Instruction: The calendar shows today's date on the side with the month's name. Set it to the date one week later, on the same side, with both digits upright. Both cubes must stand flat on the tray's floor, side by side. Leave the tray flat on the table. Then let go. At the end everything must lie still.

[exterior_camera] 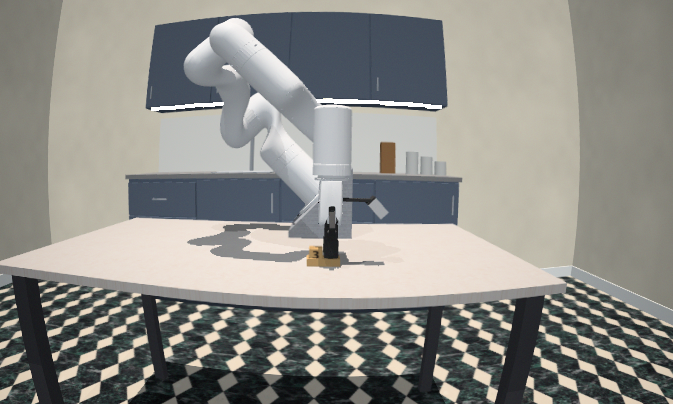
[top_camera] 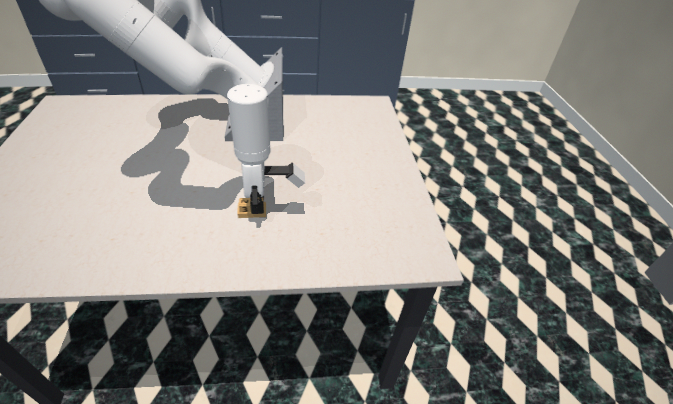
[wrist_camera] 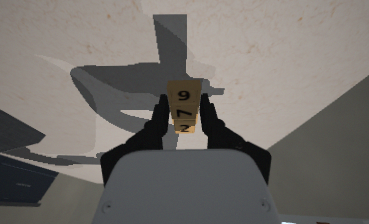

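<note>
Right now the wooden tray is 30 mm below my hand and 20 mm to the right of it.
</note>
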